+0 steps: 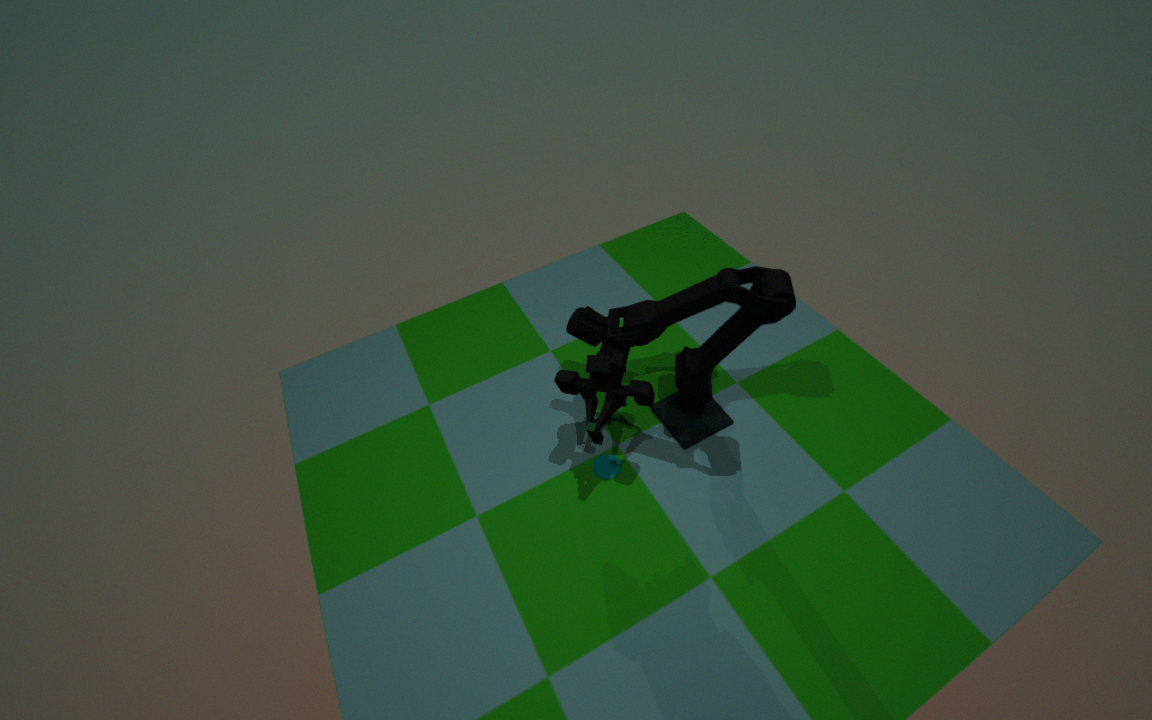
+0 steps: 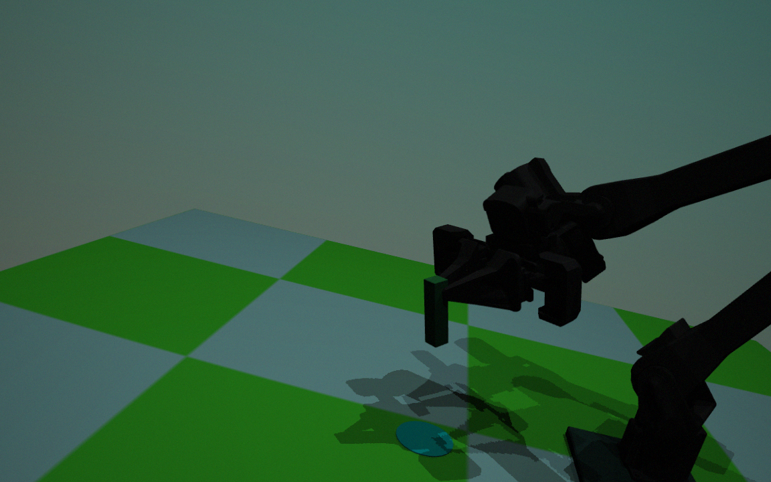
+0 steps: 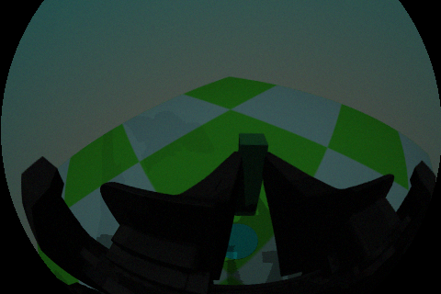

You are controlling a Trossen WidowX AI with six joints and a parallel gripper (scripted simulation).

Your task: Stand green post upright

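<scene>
The cyan circle is 15 cm below my gripper tip and 2 cm behind it. Round my gripper tip: green post (2 cm below).
</scene>
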